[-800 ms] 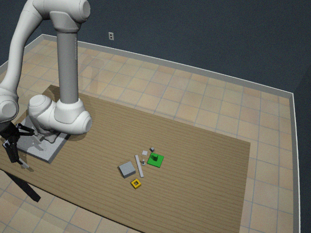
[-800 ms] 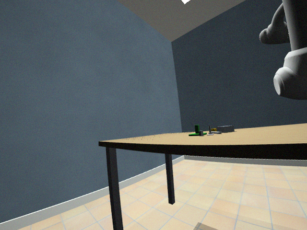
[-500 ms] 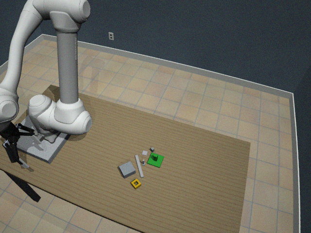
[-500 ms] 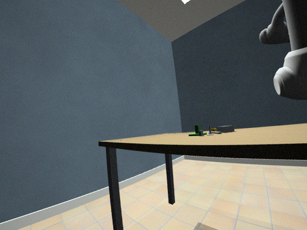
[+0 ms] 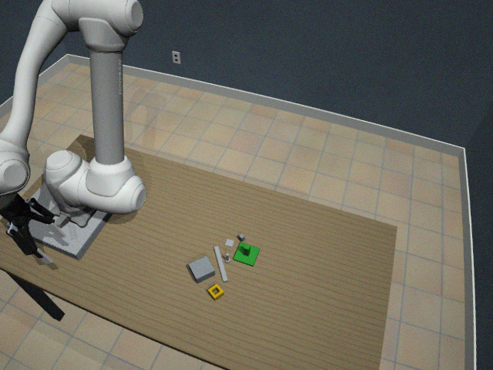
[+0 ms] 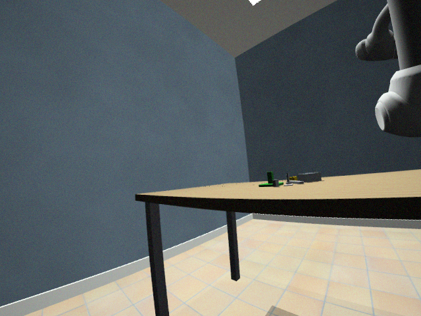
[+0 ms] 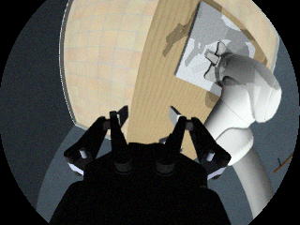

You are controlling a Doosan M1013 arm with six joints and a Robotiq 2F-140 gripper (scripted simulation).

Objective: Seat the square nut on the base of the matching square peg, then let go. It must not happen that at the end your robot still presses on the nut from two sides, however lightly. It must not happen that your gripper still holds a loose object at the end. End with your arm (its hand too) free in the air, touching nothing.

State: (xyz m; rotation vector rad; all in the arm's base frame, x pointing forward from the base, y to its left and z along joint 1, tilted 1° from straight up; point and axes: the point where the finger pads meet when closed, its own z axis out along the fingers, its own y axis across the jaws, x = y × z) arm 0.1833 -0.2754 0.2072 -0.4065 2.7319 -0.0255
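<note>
Now: hand 410 mm short of the grey block, 220 mm to the right of it and 230 mm above it. From my hand the other things lie so: long grey bar: 460 mm ahead, 270 mm to the left, 250 mm below.
</note>
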